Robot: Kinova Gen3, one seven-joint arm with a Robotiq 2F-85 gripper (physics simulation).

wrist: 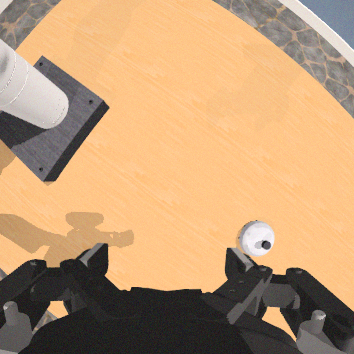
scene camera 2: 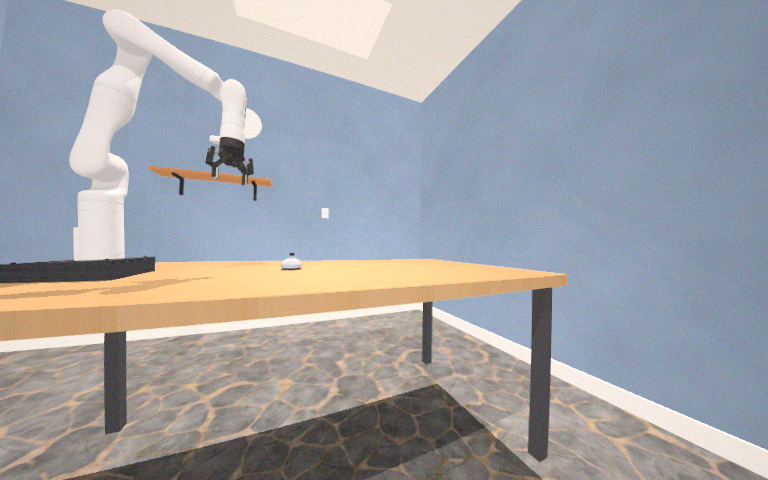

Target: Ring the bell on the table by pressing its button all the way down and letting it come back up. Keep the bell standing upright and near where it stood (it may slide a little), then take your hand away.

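Frame: origin at the arm's base, x ahead, y left, z up, level; metres.
Where they show: gripper, between the fingertips: (wrist: pixel 166 258) (scene camera 2: pixel 230 182); arm's base, origin of its link: (wrist: pixel 49 107) (scene camera 2: pixel 102 259).
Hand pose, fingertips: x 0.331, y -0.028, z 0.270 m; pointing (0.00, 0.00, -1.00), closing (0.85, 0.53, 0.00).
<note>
Each offset is from my fingertips to the centre of the thing. "spot": to the spot under its first point. Level surfaces: height alone.
A small white domed bell {dx +0.214, dy +0.045, dz -0.286 m} (scene camera 2: pixel 291 263) (wrist: pixel 256 237) with a black button on top {spot: dx +0.212, dy +0.036, dz -0.258 m} (scene camera 2: pixel 291 254) (wrist: pixel 266 245) stands upright on the wooden table {dz -0.319 m} (scene camera 2: pixel 362 277) (wrist: pixel 165 150). My gripper (scene camera 2: pixel 229 178) (wrist: pixel 166 258) is open and empty, pointing down high above the table. In the scene view it hangs up and to the left of the bell, well apart from it. In the wrist view the bell shows at the right, just beyond the tip of the right finger.
The white arm rises from a dark base plate (scene camera 2: pixel 133 266) (wrist: pixel 75 135) on the table. An orange wall shelf (scene camera 2: pixel 198 174) shows behind my gripper in the scene view, with a round white clock (scene camera 2: pixel 253 123) above it. The arm's shadow falls on the table.
</note>
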